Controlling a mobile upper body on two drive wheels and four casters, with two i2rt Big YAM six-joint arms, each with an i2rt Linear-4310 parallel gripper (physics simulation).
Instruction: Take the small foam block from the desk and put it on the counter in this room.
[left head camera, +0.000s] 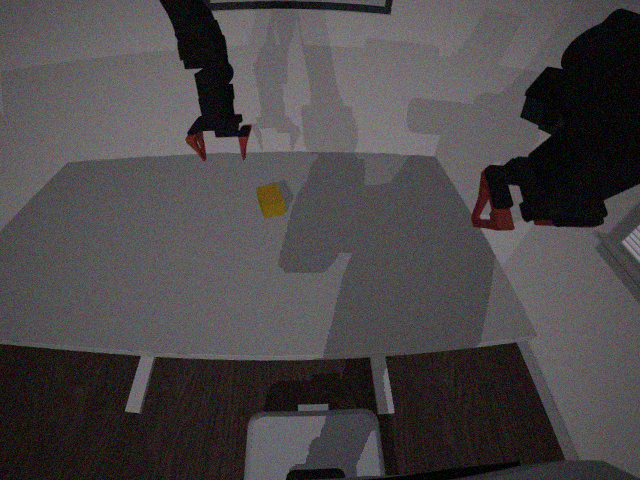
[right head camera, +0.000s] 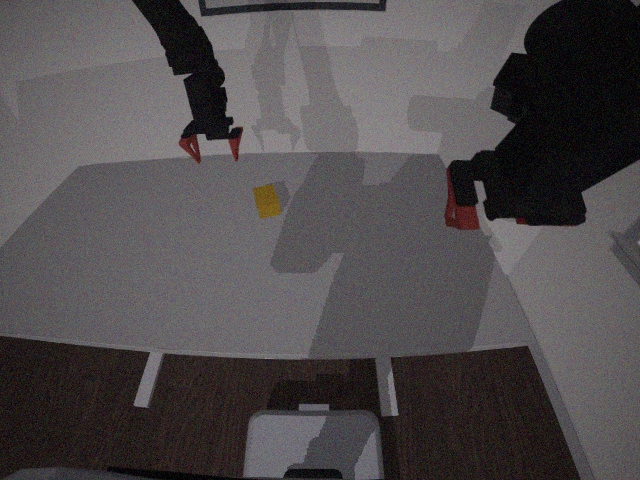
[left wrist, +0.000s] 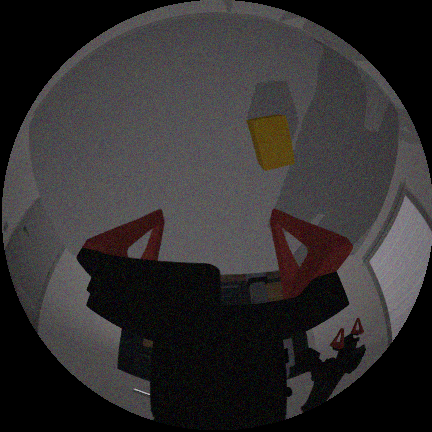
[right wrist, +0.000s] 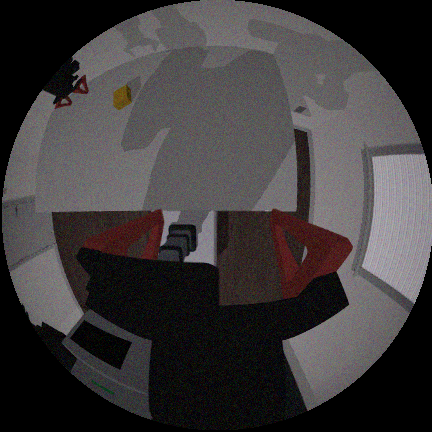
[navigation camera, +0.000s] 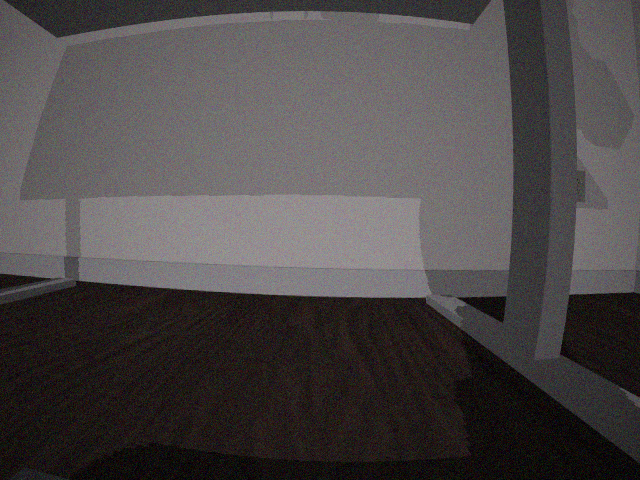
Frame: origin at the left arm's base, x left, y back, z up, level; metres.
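Seen in the pictures: left gripper, fingertip midpoint: (left head camera: 224, 159) (right head camera: 217, 161) (left wrist: 216, 214) (right wrist: 78, 97); right gripper, fingertip midpoint: (left head camera: 504, 220) (right head camera: 482, 219) (left wrist: 350, 322) (right wrist: 216, 214); right arm's base at its link origin: (left wrist: 309, 362).
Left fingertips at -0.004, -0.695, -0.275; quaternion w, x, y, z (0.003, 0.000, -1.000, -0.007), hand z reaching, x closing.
Observation:
A point is followed by its place in that frame, as x, y, z.
The small foam block (left head camera: 271, 200) @(-0.106, -0.709, -0.415) (right head camera: 267, 200) @(-0.108, -0.712, -0.415) (left wrist: 272, 142) @(-0.095, -0.736, -0.415) (right wrist: 122, 97) @(-0.124, -0.710, -0.415) is yellow and lies on the grey desk (left head camera: 180, 268) @(0.108, -0.509, -0.460) (right head camera: 170, 273) @(0.118, -0.490, -0.460) (left wrist: 150, 125) @(0.119, -0.768, -0.460) (right wrist: 85, 170) @(0.052, -0.456, -0.460), toward its far side. My left gripper (left head camera: 223, 158) @(-0.004, -0.695, -0.275) (right head camera: 218, 160) @(-0.004, -0.695, -0.275) (left wrist: 216, 214) @(-0.004, -0.695, -0.275) is open and empty, above the desk's far part; in the head views it shows up and to the left of the block. My right gripper (right wrist: 216, 214) @(-0.453, -0.335, -0.141) is open and empty, near the desk's right side in the head views, well away from the block. In the right wrist view, desk edge and floor show between its fingers. I cannot make out a counter.
A wall (left head camera: 103, 103) @(0.551, -1.102, -0.249) stands behind the desk and another wall (left head camera: 568, 310) @(-1.490, -0.598, -0.973) at the right, with a blind-covered window (right wrist: 395, 220) @(-1.483, -0.279, -0.329). Desk legs (left head camera: 140, 384) (left head camera: 382, 384) (navigation camera: 532, 180) @(-0.556, -0.675, -1.106) stand below the top. The robot's pale base (left head camera: 279, 439) @(-0.092, -0.213, -1.150) is at the desk's near side.

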